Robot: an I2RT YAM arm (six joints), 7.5 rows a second.
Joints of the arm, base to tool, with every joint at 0 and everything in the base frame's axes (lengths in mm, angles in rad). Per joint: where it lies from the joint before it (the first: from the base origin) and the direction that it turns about. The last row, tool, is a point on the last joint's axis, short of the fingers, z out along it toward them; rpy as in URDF.
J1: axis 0 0 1 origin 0.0 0.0 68.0
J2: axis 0 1 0 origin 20.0 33.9 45.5
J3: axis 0 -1 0 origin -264.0 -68.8 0.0
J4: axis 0 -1 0 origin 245.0 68.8 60.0
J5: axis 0 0 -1 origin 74.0 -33.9 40.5
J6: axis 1 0 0 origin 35.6 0.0 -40.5
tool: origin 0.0 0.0 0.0 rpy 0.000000 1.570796 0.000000
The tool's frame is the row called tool.
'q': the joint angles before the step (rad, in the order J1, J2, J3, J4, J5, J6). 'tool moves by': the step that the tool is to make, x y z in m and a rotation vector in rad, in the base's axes. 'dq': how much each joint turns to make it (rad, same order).
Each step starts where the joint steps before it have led.
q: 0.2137, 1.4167, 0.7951, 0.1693, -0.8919, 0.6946
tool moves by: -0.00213, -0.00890, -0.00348, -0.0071, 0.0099, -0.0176
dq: -0.0284, -0.0116, -0.0164, -0.0179, -0.0074, -0.0149
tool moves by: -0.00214, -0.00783, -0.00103, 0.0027, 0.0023, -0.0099
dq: -0.0262, -0.0133, -0.0131, -0.0081, -0.0159, -0.0078
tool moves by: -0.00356, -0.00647, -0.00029, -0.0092, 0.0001, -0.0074
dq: -0.0209, -0.0188, -0.0092, -0.0299, -0.0076, -0.0237
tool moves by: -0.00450, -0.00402, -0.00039, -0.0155, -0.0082, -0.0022
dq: -0.0120, -0.0206, -0.0107, -0.0291, -0.0005, -0.0317
